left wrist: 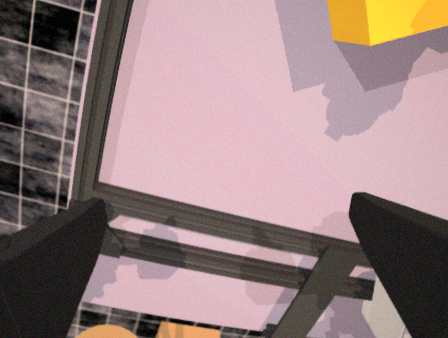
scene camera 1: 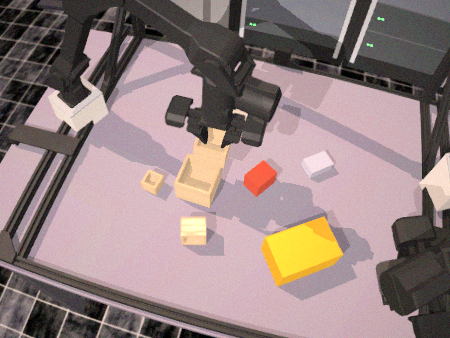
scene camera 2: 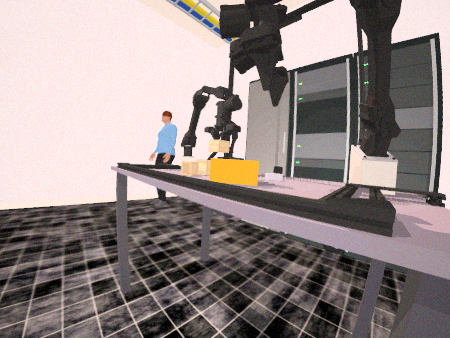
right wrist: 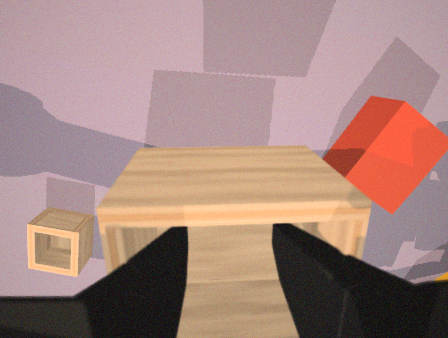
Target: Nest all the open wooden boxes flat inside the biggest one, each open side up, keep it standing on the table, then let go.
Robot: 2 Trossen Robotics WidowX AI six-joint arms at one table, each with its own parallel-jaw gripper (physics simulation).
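Places are measured from the left arm's base along level axes (x right, y ahead, z up), in millimetres.
Pixels of known places: left gripper, fingertip midpoint: [left wrist: 230,207] [scene camera 2: 271,99]; right gripper, fingertip midpoint: [scene camera 1: 214,144] [scene camera 2: 220,148] [right wrist: 230,233]; left arm's base at its link origin: [scene camera 2: 373,152]; right arm's base at its link origin: [scene camera 1: 74,94] [scene camera 2: 187,156].
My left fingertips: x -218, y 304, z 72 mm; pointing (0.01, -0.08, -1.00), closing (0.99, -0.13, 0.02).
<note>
For each thing: its middle in the pictures, then the offset to it from my left fingertips.
- biggest wooden box at the middle of its body: [scene camera 1: 198,180] [scene camera 2: 208,167] dx +351, dy +283, dz -160 mm
- small wooden box at the middle of its body: [right wrist: 62,240] [scene camera 1: 152,182] dx +374, dy +385, dz -177 mm
- red block at the middle of its body: [right wrist: 381,152] [scene camera 1: 260,178] dx +339, dy +146, dz -170 mm
- white block at the middle of its body: [scene camera 1: 317,164] [scene camera 2: 273,176] dx +357, dy -1, dz -179 mm
- large yellow block at the middle of its body: [scene camera 1: 300,251] [scene camera 2: 235,171] dx +150, dy +106, dz -158 mm
My right gripper [scene camera 1: 215,139] [right wrist: 230,233] is shut on a wooden box [scene camera 1: 213,146] [scene camera 2: 219,145] [right wrist: 232,175], fingers reaching into its open side. It holds the box above the table, overlapping the far end of the biggest wooden box [scene camera 1: 197,192] in scene camera 1. The biggest box stands open side up and is hidden in the right wrist view. A small wooden box [scene camera 1: 152,181] [right wrist: 60,250] stands open side up to its left. Another wooden box [scene camera 1: 193,227] lies on its side nearer the front. My left gripper [scene camera 2: 276,97] [left wrist: 230,207] is open and empty, high up.
A red block [scene camera 1: 259,178] [right wrist: 395,150] lies right of the biggest box. A white block [scene camera 1: 318,164] [scene camera 2: 274,176] lies farther right. A large yellow block [scene camera 1: 302,250] [scene camera 2: 234,171] [left wrist: 395,20] lies toward the front right. Dark rails run along the table edges.
</note>
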